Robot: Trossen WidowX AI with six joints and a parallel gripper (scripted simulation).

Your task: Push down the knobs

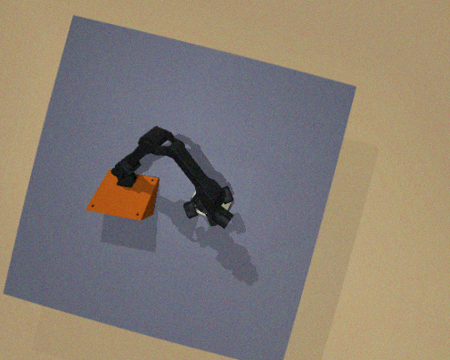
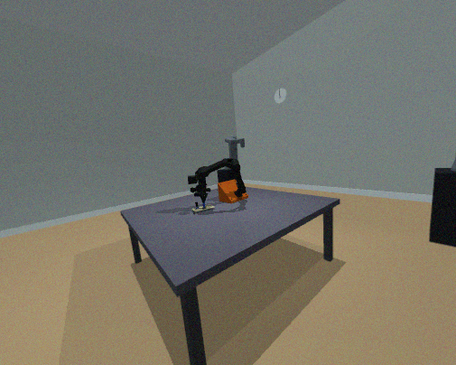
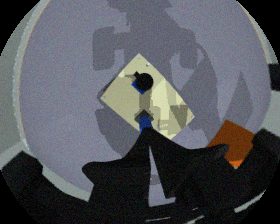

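Now: the black knob 50 mm to the right of my gripper tip, 30 mm ahead of it and 10 mm below it. The rest, counted from my gripper tip: blue knob (20 mm below).
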